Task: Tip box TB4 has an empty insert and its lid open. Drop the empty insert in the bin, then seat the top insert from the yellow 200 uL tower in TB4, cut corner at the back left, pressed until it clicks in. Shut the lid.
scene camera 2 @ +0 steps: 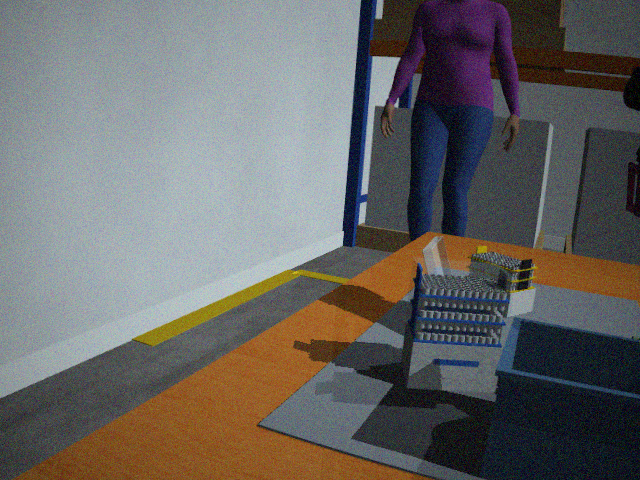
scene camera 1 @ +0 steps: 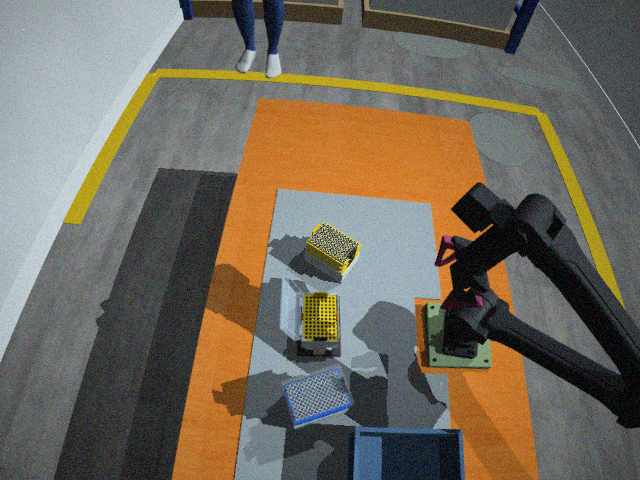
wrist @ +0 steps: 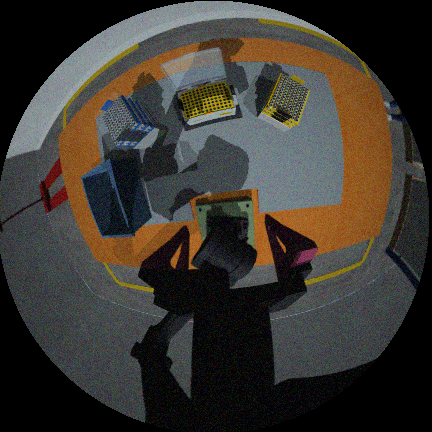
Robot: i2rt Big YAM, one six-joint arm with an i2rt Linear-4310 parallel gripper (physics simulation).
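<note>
Tip box TB4 (scene camera 1: 332,349) (wrist: 212,119) stands mid-mat with its clear lid (scene camera 1: 289,310) (scene camera 2: 435,256) (wrist: 195,67) open, tilted up on the side away from the arm. A yellow perforated insert (scene camera 1: 320,317) (wrist: 207,101) with empty holes sits in it. The yellow tower (scene camera 1: 333,242) (scene camera 2: 501,262) (wrist: 288,100) stands turned at an angle beside it, tips showing in its top insert. The blue bin (scene camera 1: 408,430) (scene camera 2: 568,382) (wrist: 134,210) stands at the mat's other end. My gripper (scene camera 1: 442,285) (wrist: 225,223) is open and empty, raised near the green base plate, away from box and tower.
A blue tower (scene camera 1: 316,396) (scene camera 2: 457,320) (wrist: 125,122) stands between TB4 and the bin. The green base plate (scene camera 1: 434,341) (wrist: 202,212) is at the mat's arm-side edge. A person (scene camera 1: 273,66) (scene camera 2: 454,62) stands beyond the orange table's far end.
</note>
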